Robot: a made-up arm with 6 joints.
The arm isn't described. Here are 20 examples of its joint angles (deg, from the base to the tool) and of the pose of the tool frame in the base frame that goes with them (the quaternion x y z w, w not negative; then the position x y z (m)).
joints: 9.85 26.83 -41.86 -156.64 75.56 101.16
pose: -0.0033 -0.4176 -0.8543 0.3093 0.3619 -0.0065 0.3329
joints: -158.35 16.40 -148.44 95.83 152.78 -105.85
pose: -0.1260 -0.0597 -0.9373 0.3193 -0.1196 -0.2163 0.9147
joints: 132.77 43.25 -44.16 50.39 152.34 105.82
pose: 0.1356 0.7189 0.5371 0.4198 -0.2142 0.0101 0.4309
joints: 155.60 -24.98 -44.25 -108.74 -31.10 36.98
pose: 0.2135 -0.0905 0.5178 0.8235 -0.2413 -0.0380 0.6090
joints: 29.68 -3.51 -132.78 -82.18 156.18 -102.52
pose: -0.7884 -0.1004 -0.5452 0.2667 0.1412 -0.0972 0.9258
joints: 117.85 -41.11 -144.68 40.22 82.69 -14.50
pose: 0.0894 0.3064 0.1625 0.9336 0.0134 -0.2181 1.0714
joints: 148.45 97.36 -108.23 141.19 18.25 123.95
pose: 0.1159 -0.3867 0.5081 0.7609 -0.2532 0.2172 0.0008
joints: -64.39 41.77 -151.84 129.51 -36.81 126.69
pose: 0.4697 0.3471 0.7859 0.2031 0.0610 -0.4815 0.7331
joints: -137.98 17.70 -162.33 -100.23 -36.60 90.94
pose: -0.0719 0.5136 0.7719 0.3678 -0.0884 -0.2843 0.9759
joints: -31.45 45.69 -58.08 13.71 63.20 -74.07
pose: -0.5873 0.5063 -0.4923 0.3955 0.2195 -0.1364 0.2332
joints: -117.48 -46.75 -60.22 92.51 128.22 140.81
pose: -0.1557 -0.8019 -0.3663 0.4456 0.1213 -0.1417 0.8514
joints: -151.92 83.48 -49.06 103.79 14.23 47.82
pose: -0.3040 -0.0418 -0.8271 0.4709 -0.0891 0.0250 0.0918
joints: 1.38 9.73 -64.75 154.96 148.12 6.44
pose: -0.2174 0.7746 0.2815 0.5229 0.3306 0.0462 0.7755
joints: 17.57 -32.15 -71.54 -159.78 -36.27 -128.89
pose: 0.0957 0.7037 -0.6893 0.1429 0.1448 0.1069 0.7103
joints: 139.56 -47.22 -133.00 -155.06 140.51 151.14
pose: -0.3811 -0.6960 0.1457 0.5908 0.3716 -0.2139 0.9345
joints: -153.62 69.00 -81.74 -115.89 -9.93 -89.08
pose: -0.6011 0.0265 -0.6914 0.4000 -0.2564 -0.2495 0.1811
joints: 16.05 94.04 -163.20 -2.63 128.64 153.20
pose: -0.0429 -0.0463 0.4890 0.8700 0.4352 0.1208 0.2241
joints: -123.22 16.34 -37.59 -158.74 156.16 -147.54
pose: -0.4302 0.7451 0.4585 0.2227 -0.2467 -0.2732 0.6070
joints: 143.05 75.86 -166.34 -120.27 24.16 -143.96
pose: -0.4595 0.7724 -0.1512 0.4116 -0.5656 0.3552 0.5668
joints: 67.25 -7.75 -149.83 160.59 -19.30 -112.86
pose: 0.3503 0.7083 -0.2744 0.5480 0.0918 0.1309 1.0445
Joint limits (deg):
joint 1: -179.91..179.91
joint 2: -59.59..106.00
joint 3: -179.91..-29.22
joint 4: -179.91..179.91
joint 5: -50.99..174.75
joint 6: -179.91..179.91
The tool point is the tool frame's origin. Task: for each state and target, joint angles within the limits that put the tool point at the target. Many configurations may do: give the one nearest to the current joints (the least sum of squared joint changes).
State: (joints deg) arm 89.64 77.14 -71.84 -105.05 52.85 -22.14
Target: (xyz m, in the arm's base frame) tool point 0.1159 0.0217 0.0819
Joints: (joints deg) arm 70.27 91.66 -56.78 -99.21 75.98 -20.77
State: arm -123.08 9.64 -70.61 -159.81 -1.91 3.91
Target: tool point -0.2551 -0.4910 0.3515
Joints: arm -116.33 55.32 -103.91 -160.23 24.25 3.53
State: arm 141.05 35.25 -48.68 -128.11 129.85 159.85
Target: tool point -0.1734 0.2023 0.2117
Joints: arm 156.40 58.40 -33.65 -136.73 115.80 160.87
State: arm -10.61 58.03 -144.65 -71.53 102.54 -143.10
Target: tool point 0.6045 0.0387 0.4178
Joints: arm 16.19 72.23 -141.01 -69.83 90.50 -144.33
